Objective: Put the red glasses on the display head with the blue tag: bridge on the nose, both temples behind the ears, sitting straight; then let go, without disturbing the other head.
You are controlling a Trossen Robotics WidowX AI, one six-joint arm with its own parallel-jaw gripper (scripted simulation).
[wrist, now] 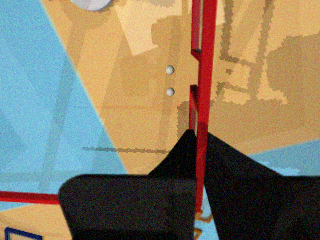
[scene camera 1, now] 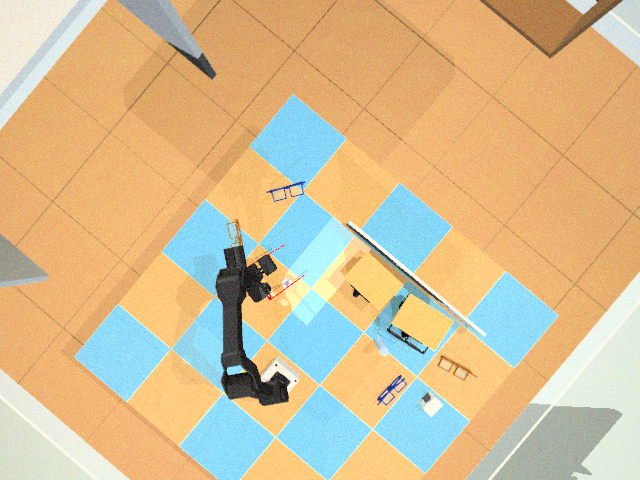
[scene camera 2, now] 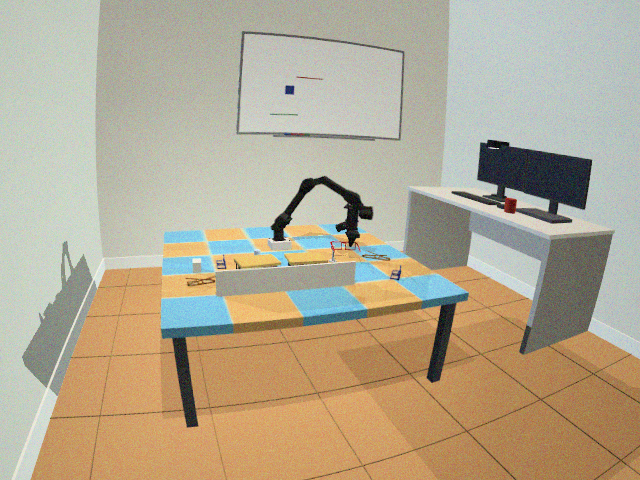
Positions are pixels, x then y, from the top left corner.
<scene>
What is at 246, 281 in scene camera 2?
A long white panel.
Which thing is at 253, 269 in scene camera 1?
My gripper.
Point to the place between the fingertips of my gripper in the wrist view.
At 194, 136
</scene>
